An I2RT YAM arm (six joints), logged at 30 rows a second.
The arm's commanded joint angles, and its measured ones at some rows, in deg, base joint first. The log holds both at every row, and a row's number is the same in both.
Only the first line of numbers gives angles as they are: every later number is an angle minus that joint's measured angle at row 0.
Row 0, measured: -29.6 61.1 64.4 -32.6 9.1 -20.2
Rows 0 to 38, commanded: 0.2 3.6 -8.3 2.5 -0.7 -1.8; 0.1 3.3 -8.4 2.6 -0.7 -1.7; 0.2 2.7 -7.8 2.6 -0.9 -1.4; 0.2 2.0 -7.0 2.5 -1.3 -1.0; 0.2 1.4 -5.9 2.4 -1.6 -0.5; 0.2 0.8 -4.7 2.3 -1.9 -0.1; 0.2 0.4 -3.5 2.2 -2.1 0.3; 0.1 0.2 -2.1 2.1 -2.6 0.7; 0.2 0.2 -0.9 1.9 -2.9 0.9; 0.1 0.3 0.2 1.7 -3.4 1.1; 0.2 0.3 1.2 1.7 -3.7 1.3; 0.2 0.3 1.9 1.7 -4.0 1.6; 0.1 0.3 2.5 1.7 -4.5 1.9; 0.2 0.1 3.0 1.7 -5.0 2.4; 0.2 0.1 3.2 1.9 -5.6 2.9; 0.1 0.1 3.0 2.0 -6.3 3.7; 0.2 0.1 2.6 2.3 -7.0 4.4; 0.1 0.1 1.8 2.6 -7.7 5.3; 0.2 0.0 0.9 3.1 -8.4 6.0; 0.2 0.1 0.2 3.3 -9.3 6.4; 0.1 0.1 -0.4 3.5 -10.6 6.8; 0.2 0.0 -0.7 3.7 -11.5 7.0; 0.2 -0.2 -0.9 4.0 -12.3 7.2; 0.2 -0.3 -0.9 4.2 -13.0 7.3; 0.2 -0.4 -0.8 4.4 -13.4 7.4; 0.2 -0.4 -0.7 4.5 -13.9 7.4; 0.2 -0.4 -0.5 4.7 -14.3 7.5; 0.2 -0.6 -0.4 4.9 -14.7 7.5; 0.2 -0.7 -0.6 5.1 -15.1 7.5; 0.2 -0.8 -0.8 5.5 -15.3 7.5; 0.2 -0.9 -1.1 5.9 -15.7 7.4; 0.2 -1.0 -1.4 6.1 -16.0 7.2; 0.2 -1.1 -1.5 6.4 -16.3 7.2; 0.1 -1.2 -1.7 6.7 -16.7 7.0; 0.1 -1.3 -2.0 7.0 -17.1 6.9; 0.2 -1.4 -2.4 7.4 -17.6 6.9; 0.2 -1.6 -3.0 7.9 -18.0 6.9; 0.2 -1.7 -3.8 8.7 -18.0 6.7; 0.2 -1.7 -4.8 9.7 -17.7 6.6
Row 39, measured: 0.0 0.2 -2.1 4.7 -14.9 6.6
